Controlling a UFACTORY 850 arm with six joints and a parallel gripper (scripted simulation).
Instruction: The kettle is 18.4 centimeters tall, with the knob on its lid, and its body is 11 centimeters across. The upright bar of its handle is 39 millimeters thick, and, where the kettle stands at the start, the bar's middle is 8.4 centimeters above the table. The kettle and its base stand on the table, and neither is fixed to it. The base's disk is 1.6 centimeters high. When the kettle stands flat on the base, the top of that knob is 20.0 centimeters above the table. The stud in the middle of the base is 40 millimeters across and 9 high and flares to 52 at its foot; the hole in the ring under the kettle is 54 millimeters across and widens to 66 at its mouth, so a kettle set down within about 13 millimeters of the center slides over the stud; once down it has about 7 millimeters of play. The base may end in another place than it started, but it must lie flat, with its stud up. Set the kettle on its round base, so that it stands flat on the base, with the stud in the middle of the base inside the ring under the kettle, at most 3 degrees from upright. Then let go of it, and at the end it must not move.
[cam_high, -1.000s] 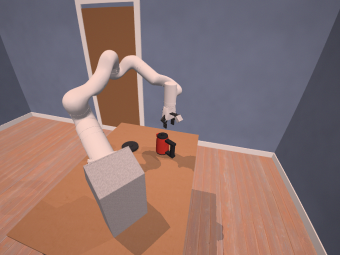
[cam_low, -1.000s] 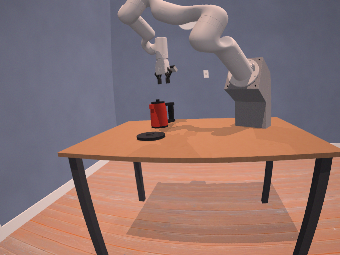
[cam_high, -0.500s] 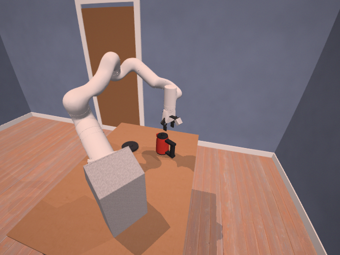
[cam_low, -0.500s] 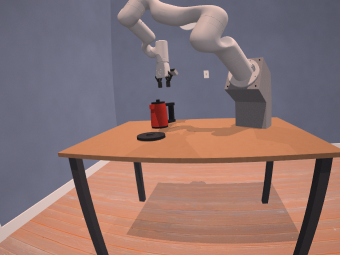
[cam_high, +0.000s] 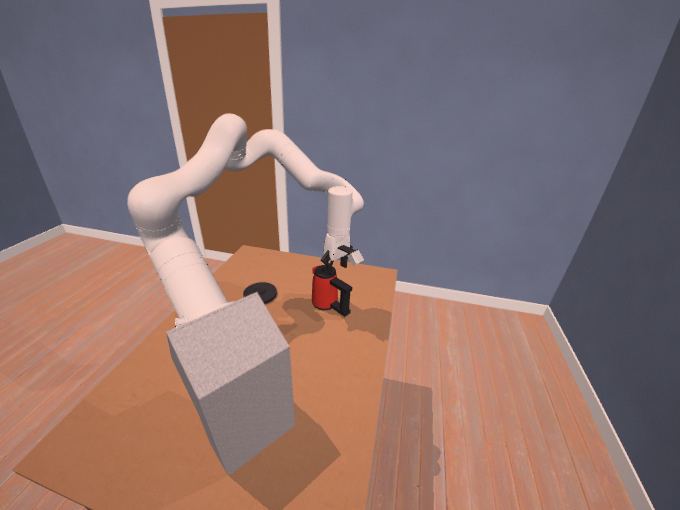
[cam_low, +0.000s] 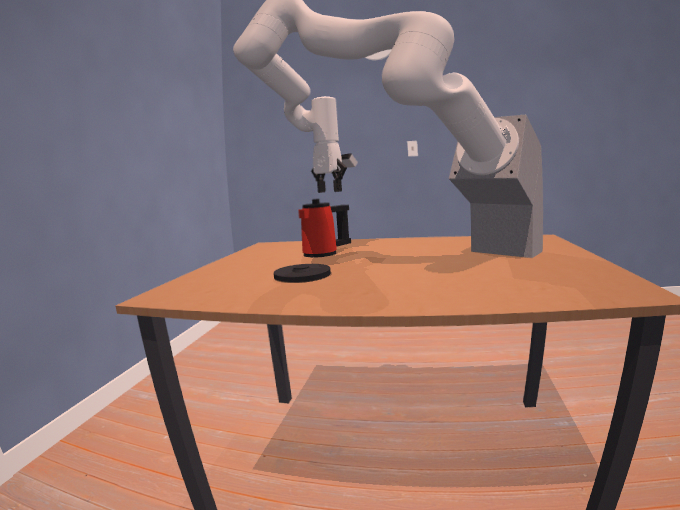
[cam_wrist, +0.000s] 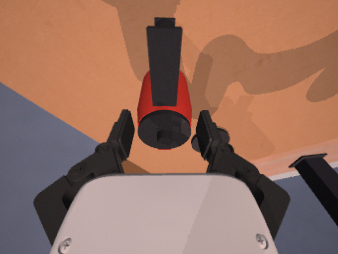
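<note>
The red kettle lies 130 mm below my hand, 30 mm to the left of it and 10 mm ahead of it. From my hand the other things lie so: round black base: 320 mm to the left, 200 mm below, 130 mm behind.
</note>
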